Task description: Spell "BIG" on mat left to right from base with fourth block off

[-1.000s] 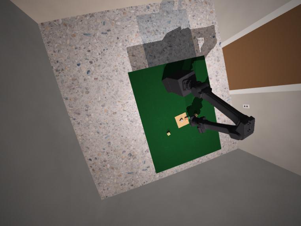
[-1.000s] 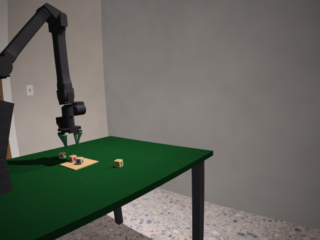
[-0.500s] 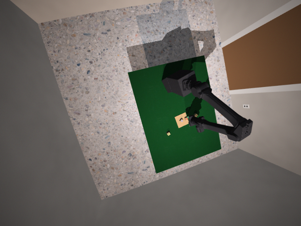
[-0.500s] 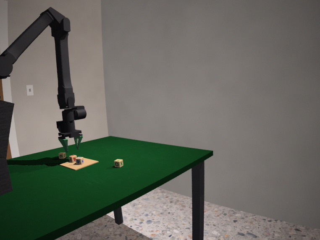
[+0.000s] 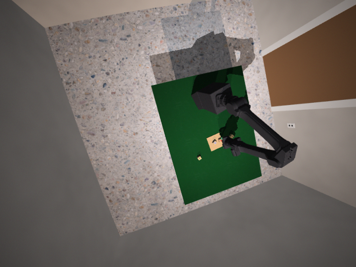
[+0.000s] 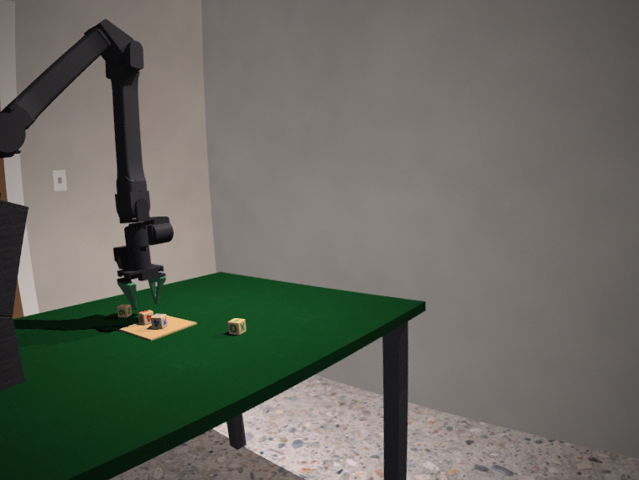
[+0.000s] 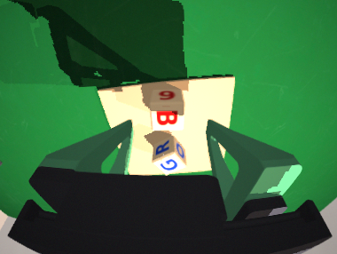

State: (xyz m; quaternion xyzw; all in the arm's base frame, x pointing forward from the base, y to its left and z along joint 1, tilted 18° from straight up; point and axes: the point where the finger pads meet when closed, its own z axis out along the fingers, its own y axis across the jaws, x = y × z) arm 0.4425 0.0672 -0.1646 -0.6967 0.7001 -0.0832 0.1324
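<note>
Now: hand 4 cm above the B block. Round my hand: I block 12 cm to the left, 4 cm below, 1 cm behind; tan mat 5 cm to the right, 5 cm below.
</note>
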